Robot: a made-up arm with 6 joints.
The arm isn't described. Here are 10 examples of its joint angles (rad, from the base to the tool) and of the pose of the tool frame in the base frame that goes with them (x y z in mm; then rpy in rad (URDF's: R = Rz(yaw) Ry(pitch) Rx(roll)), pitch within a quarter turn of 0, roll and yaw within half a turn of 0).
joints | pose
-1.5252 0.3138 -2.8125 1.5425 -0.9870 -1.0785 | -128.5 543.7 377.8 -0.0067 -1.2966 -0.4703
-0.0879 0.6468 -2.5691 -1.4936 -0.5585 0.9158 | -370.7 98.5 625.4 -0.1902 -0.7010 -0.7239
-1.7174 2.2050 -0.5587 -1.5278 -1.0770 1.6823 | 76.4 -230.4 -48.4 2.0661 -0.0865 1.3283
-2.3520 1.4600 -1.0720 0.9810 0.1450 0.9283 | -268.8 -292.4 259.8 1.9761 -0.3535 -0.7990
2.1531 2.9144 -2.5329 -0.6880 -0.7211 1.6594 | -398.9 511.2 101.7 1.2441 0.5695 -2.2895
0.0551 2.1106 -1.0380 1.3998 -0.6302 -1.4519 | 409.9 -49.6 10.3 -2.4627 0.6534 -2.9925
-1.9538 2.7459 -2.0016 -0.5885 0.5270 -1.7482 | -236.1 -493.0 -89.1 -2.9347 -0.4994 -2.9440
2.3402 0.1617 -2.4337 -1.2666 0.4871 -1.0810 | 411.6 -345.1 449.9 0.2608 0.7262 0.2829
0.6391 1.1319 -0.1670 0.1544 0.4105 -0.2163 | 119.8 98.5 34.2 3.1023 0.2907 -2.4248
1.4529 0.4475 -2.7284 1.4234 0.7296 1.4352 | -139.8 -482.9 499.5 0.4537 0.8535 -2.0709
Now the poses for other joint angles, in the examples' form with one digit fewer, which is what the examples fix.
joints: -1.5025 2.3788 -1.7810 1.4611 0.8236 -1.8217
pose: 127 -532 91 2.971 1.150 2.374
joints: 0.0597 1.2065 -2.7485 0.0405 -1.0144 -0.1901
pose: -209 -17 698 0.330 -1.041 -0.279
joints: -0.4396 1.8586 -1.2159 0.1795 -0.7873 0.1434
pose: 428 -219 242 0.918 1.200 0.382
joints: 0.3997 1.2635 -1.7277 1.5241 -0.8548 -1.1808
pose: 266 11 577 1.059 0.703 0.673
